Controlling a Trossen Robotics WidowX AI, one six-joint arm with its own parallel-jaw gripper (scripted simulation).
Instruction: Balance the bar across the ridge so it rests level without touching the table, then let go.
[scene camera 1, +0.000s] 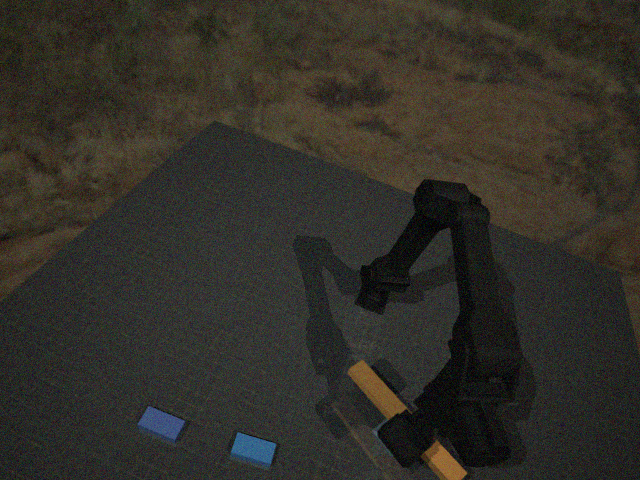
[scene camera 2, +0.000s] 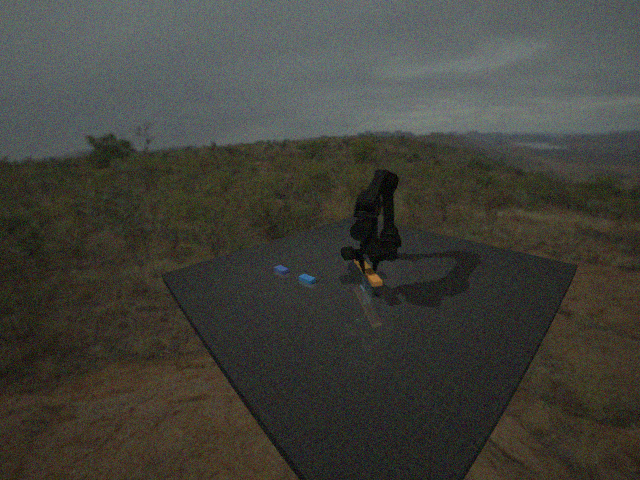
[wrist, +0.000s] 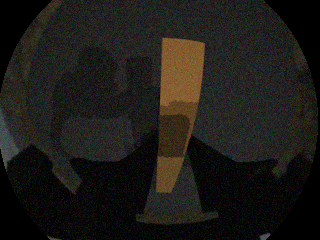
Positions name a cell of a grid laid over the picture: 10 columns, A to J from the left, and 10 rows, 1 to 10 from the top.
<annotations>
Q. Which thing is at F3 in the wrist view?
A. An orange bar.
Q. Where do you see my gripper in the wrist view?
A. At F6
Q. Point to my gripper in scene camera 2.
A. F6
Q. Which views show my gripper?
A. Scene camera 1, scene camera 2 and the wrist view: all of them.
</annotations>
